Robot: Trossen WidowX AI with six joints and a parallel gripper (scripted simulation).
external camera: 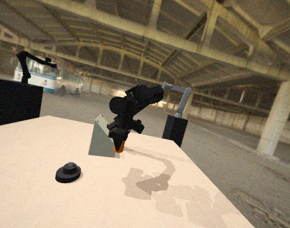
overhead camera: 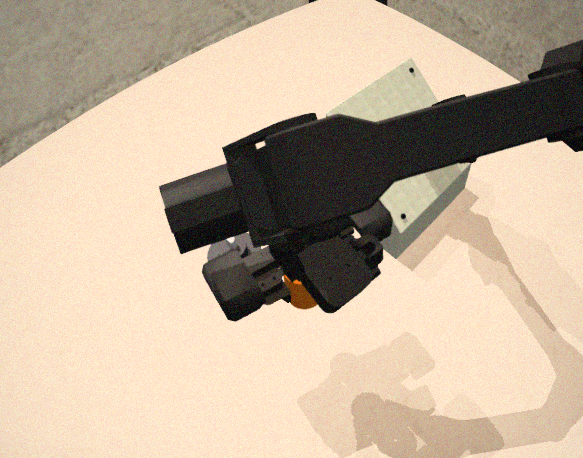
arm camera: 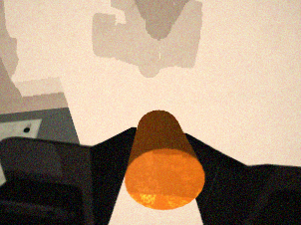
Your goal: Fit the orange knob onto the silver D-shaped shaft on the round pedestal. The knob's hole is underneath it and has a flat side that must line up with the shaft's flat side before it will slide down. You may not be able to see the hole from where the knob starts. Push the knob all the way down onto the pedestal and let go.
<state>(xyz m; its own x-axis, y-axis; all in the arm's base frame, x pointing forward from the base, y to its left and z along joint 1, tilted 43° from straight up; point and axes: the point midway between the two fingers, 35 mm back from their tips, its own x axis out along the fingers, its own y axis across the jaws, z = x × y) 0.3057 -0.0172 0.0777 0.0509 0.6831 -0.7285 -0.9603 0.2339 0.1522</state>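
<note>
Right now the dark round pedestal is 170 mm to the right of my gripper tip, 110 mm below it and 20 mm behind it. Round my gripper tip: orange knob 30 mm above.
</note>
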